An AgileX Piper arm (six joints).
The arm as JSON. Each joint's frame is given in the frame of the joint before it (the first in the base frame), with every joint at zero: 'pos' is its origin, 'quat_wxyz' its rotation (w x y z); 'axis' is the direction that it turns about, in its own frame. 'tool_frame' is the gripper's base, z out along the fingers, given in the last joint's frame.
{
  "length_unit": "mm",
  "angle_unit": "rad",
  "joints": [
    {
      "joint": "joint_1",
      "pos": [
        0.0,
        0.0,
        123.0
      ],
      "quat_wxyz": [
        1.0,
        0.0,
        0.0,
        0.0
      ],
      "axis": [
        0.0,
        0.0,
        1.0
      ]
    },
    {
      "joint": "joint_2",
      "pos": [
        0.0,
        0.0,
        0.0
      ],
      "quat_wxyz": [
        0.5,
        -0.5,
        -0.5,
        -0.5
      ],
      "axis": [
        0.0,
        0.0,
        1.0
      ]
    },
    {
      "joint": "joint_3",
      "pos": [
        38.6,
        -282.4,
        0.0
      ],
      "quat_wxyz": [
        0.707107,
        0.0,
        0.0,
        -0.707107
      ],
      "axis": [
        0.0,
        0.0,
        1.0
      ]
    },
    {
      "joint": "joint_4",
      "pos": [
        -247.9,
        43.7,
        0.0
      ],
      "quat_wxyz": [
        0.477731,
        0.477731,
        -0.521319,
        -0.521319
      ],
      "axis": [
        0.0,
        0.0,
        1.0
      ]
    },
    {
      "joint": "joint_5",
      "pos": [
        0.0,
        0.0,
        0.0
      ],
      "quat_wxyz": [
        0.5,
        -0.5,
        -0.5,
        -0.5
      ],
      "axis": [
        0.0,
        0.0,
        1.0
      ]
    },
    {
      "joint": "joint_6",
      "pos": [
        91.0,
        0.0,
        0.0
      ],
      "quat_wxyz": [
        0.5,
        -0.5,
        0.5,
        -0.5
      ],
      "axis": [
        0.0,
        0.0,
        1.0
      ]
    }
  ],
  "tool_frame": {
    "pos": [
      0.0,
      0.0,
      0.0
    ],
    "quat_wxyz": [
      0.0,
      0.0,
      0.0,
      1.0
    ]
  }
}
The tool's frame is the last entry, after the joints.
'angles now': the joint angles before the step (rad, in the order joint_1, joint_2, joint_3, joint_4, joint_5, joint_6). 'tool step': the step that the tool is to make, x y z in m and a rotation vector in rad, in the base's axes. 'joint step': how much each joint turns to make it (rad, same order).
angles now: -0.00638, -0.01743, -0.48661, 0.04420, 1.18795, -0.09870
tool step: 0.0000, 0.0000, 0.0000, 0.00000, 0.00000, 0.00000
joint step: 0.00000, 0.00000, 0.00000, 0.00000, 0.00000, 0.00000
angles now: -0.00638, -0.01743, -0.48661, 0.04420, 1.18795, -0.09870
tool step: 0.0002, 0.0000, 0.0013, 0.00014, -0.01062, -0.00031
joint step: -0.00016, 0.00024, -0.00243, 0.00014, -0.00843, -0.00014
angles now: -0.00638, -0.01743, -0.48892, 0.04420, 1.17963, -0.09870
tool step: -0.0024, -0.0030, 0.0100, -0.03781, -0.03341, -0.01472
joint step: 0.00048, 0.00808, -0.03506, -0.03575, -0.00643, -0.00990
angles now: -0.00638, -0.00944, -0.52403, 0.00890, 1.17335, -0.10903
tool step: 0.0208, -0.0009, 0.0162, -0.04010, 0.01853, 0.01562
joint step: 0.00029, 0.13035, -0.03561, -0.00918, -0.07631, -0.03863
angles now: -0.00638, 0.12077, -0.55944, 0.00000, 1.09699, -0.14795
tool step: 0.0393, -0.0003, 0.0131, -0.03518, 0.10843, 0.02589
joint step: 0.00198, 0.22356, -0.04775, -0.00180, -0.06759, -0.04204
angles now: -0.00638, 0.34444, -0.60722, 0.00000, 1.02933, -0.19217
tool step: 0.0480, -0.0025, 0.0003, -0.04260, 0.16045, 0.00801
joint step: 0.00023, 0.25377, -0.04968, -0.02922, -0.04414, -0.02079
